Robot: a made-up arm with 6 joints.
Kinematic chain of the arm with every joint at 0, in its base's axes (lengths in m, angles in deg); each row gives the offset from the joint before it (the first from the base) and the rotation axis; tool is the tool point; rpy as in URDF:
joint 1: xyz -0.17 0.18 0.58 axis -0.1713 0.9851 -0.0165
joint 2: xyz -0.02 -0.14 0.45 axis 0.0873 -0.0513 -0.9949
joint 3: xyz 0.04 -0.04 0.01 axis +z
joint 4: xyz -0.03 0.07 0 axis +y
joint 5: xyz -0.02 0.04 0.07 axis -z
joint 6: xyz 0.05 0.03 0 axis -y
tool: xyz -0.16 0.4 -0.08 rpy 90 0 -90
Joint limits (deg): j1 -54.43..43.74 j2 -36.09..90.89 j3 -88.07..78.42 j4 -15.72..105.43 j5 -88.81..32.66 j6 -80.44..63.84
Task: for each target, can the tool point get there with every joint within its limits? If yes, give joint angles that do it. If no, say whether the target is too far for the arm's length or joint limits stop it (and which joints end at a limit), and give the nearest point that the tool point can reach.
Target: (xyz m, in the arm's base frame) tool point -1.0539 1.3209 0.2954
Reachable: no: too far | nearest point -0.7872 0.4519 0.6297 | short by 0.969 m
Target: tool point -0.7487 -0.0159 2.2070
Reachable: no: too far | nearest point -0.4832 -0.0004 1.4960 | short by 0.759 m
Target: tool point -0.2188 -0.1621 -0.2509
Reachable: no: joint limits stop it (at a limit: joint 1, joint 3, joint 4, joint 5, joint 6) | nearest point -0.5721 -0.1337 0.2944 | short by 0.650 m
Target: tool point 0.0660 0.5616 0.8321
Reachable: yes | joints 35.89 72.16 59.28 31.07 5.85 52.26
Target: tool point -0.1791 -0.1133 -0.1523
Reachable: no: joint limits stop it (at a limit: joint 1, joint 3, joint 4, joint 5) | nearest point -0.5741 -0.1198 0.2927 | short by 0.595 m
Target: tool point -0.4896 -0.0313 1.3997
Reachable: yes | joints -44.68 74.33 -29.65 51.51 -33.81 -23.50
